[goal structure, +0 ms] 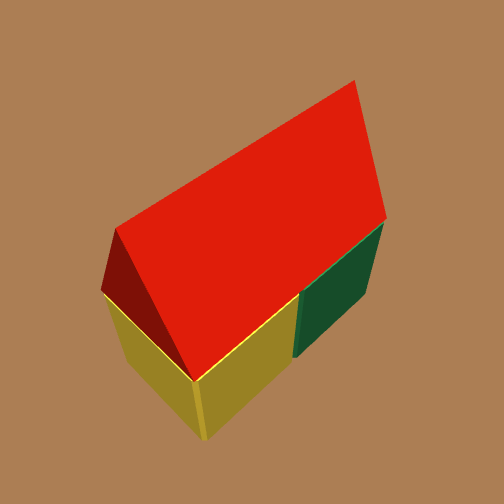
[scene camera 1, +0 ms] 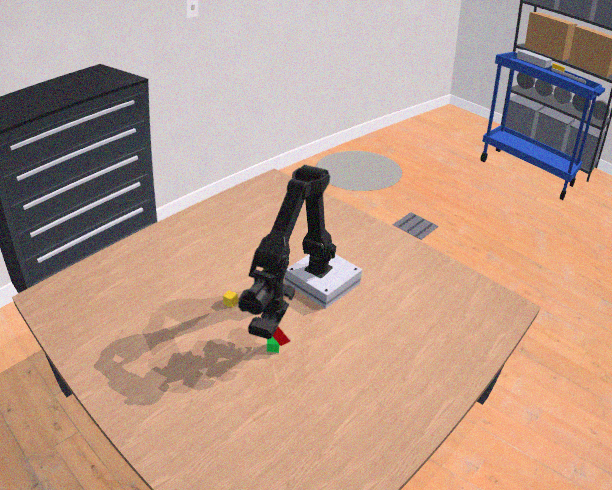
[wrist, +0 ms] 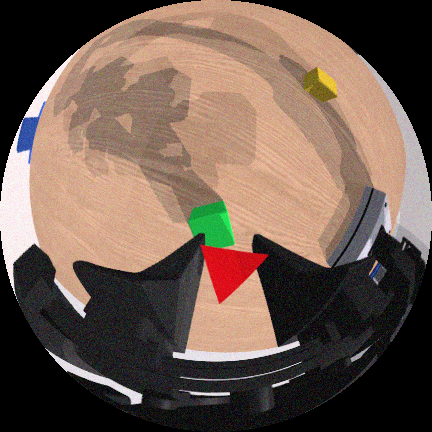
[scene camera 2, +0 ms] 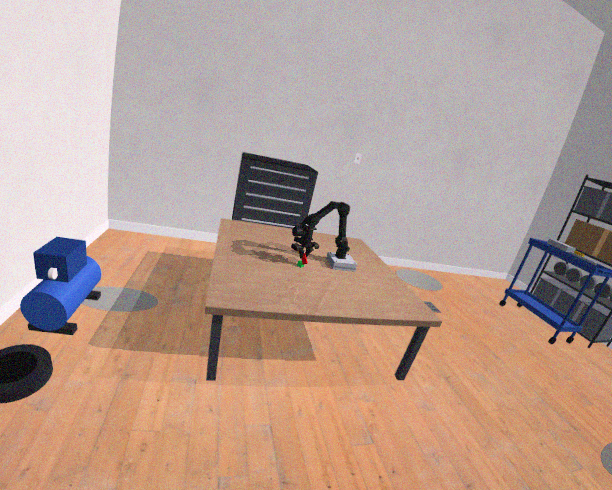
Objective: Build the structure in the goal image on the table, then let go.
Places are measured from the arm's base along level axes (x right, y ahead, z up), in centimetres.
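Pixels of known places: gripper, fingertip midpoint: point(wrist: 228, 239) point(scene camera 2: 303, 258); arm's base at its link origin: point(scene camera 1: 318, 269) point(wrist: 376, 242) point(scene camera 2: 340, 257).
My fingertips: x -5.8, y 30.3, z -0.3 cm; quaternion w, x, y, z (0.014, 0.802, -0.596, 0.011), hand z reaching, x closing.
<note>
Ahead of a thing's pixels: the offset from my fingertips to its top centre. Level surfaces: height alone.
A red block {dx -1.6, dy -0.7, dz +4.3 cm} point(scene camera 1: 281, 336) point(scene camera 2: 304, 259) point(wrist: 232, 270) with a triangular face is held between the fingertips of my gripper point(wrist: 228, 239), which is shut on it. In scene camera 1 the block looks tilted, and the fingers partly hide it. A green cube {dx -0.9, dy +0.9, dz -1.9 cm} point(scene camera 1: 273, 346) point(scene camera 2: 300, 263) point(wrist: 212, 226) is on the table {dz -5.2 cm} point(scene camera 1: 357, 408) point(scene camera 2: 286, 290) point(wrist: 280, 200), right beside the red block; whether the two touch I cannot tell. A yellow cube {dx +20.5, dy -5.8, dz -1.9 cm} point(scene camera 1: 230, 298) point(wrist: 320, 85) lies apart on the table, to the left of the arm in scene camera 1.
The arm's light grey base point(scene camera 1: 326, 285) point(scene camera 2: 342, 262) point(wrist: 357, 227) stands on the table behind the held block. A dark drawer cabinet point(scene camera 1: 81, 168) point(scene camera 2: 275, 188) stands beyond the table. A blue cart point(scene camera 1: 531, 150) and a blue compressor point(scene camera 2: 61, 296) stand on the floor away from it.
</note>
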